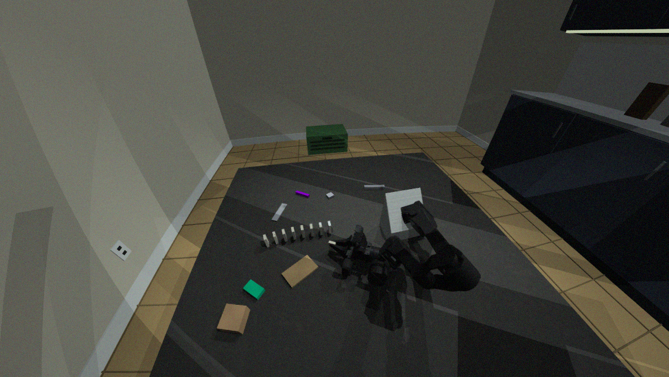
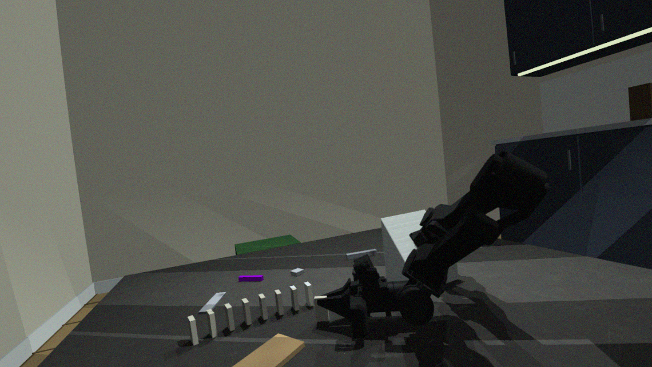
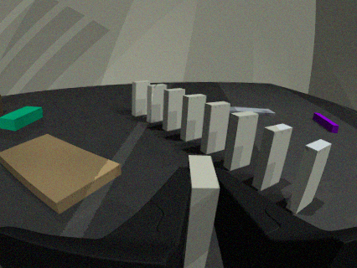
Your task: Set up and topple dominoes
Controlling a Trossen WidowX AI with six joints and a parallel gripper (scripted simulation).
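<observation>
Now: the tan flat board 13 cm ahead of my gripper tip, 6 cm to the left of it and 4 cm below it. From my gripper tip the other things lie so: green block 29 cm ahead, 9 cm to the left, 4 cm below; then grey slab 18 cm ahead, 26 cm to the right, 4 cm below; then small grey block 8 cm behind, 31 cm to the right, 4 cm below.
</observation>
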